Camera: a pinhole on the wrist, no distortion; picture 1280 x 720 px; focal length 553.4 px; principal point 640.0 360.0 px. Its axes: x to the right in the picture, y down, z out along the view. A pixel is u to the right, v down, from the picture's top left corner.
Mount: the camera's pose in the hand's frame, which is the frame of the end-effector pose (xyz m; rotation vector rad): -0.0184 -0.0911 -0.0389 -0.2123 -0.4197 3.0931
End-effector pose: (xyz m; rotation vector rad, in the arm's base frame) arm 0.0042 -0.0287 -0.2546 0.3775 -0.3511 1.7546
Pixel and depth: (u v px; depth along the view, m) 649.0 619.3 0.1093
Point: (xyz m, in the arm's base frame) 0.1799 -0.0461 -0.2179
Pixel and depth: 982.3 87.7 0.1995
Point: 0.0927 -0.2365 -0.1810
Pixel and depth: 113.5 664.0 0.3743
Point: 0.3566 0.1707 0.1615
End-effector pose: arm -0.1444 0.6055 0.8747 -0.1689 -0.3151 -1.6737
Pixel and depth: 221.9 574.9 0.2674
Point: -0.4440 0.5597 1.0933
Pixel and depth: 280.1 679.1 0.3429
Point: -0.5589 0.5757 1.1320
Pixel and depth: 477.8 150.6 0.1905
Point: -0.2309 0.6543 1.0310
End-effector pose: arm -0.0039 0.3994 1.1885 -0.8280 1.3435 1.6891
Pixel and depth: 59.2 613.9 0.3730
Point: 0.1716 0.8160 0.8183
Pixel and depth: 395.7 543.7 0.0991
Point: 0.1237 0.4695 1.1228
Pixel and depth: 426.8 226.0 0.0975
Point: 0.0776 0.4747 1.1556
